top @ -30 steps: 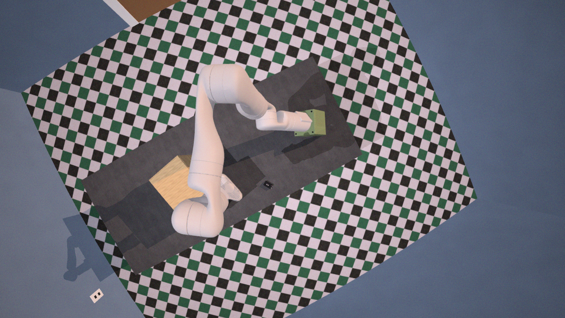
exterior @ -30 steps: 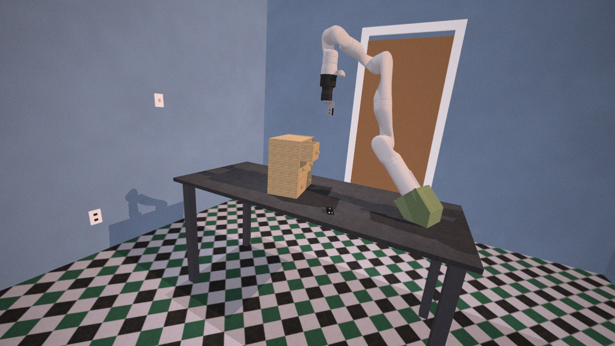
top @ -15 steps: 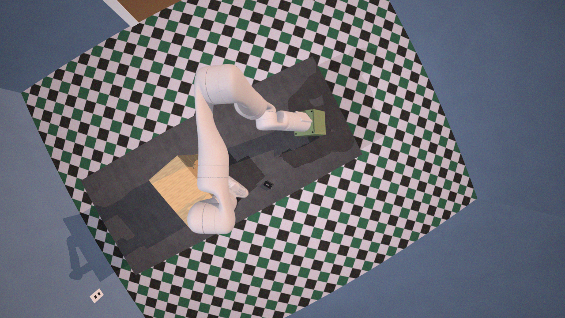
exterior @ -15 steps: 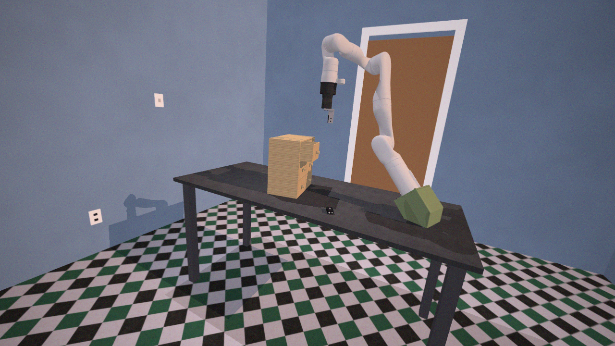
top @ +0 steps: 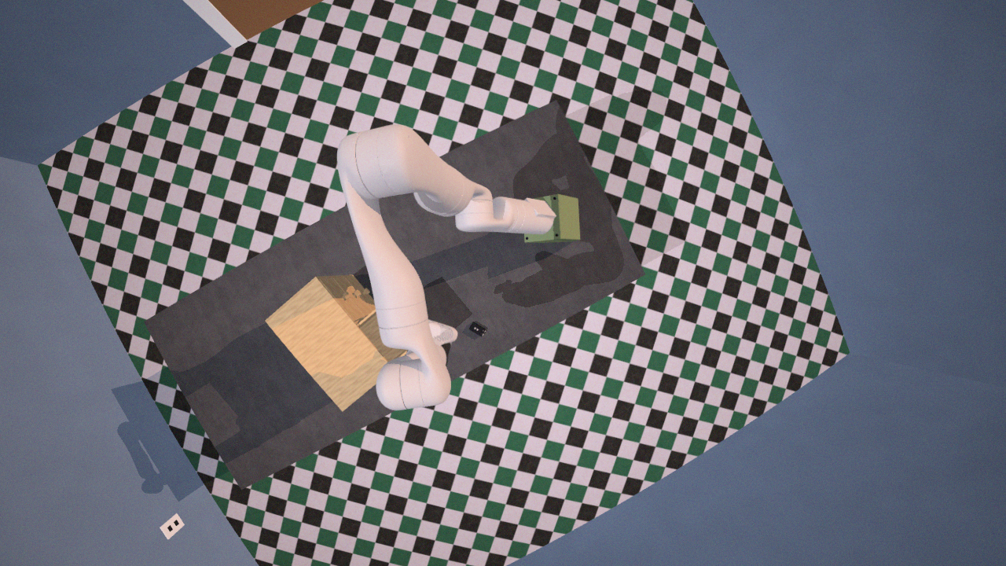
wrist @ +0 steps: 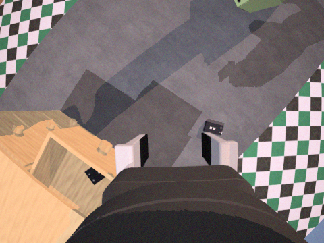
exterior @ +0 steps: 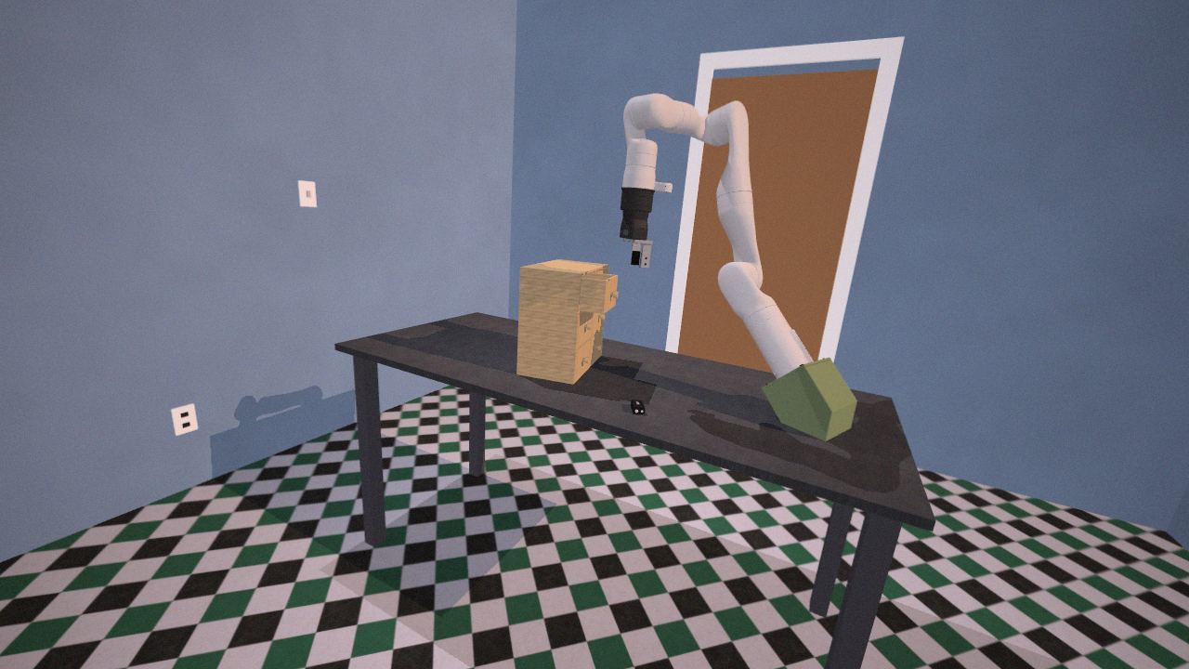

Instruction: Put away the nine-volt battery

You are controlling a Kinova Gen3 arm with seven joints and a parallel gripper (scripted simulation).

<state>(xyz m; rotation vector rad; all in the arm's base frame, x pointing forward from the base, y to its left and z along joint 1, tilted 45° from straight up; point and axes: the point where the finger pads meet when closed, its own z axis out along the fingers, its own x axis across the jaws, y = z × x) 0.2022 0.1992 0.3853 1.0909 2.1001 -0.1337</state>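
Right now the black nine-volt battery is 35 cm below my hand, 11 cm to the left of it and 3 cm behind it.
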